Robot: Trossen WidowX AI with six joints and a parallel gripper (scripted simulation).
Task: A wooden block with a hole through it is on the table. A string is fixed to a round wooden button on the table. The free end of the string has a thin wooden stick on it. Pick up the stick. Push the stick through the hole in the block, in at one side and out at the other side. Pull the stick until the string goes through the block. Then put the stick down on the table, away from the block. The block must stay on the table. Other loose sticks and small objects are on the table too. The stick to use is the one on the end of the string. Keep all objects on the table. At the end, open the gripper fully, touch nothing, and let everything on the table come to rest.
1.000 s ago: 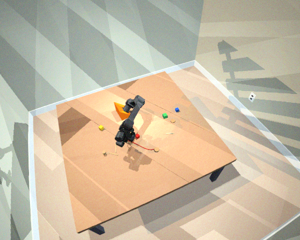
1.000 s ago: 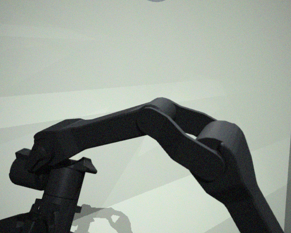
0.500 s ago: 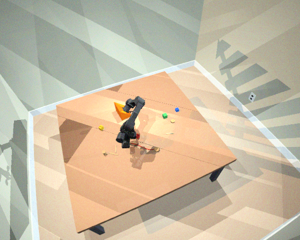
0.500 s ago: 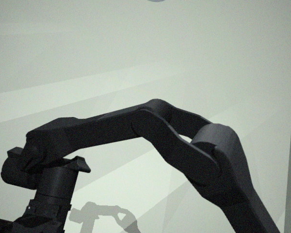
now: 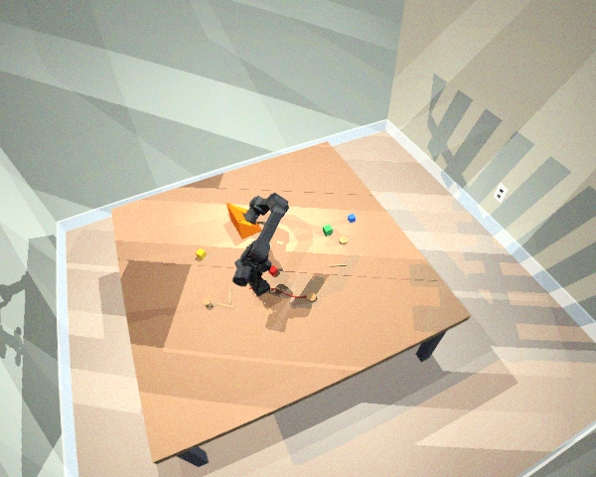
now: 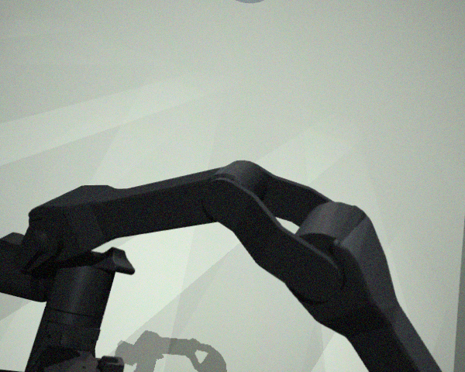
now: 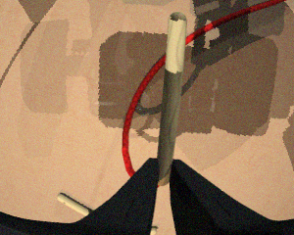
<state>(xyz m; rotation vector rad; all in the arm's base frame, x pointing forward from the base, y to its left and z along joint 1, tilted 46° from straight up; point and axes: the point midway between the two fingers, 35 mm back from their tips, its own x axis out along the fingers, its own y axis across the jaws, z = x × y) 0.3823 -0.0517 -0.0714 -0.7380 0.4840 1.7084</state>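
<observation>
My gripper tip is 10 cm to the right of the red cube, 7 cm past it and 4 cm above it. From my gripper tip the other things lie so: blue cube (56 cm to the left, 22 cm behind, 4 cm below); then green cube (42 cm to the left, 19 cm behind, 4 cm below); then yellow cube (29 cm behind, 18 cm to the right, 4 cm below).
</observation>
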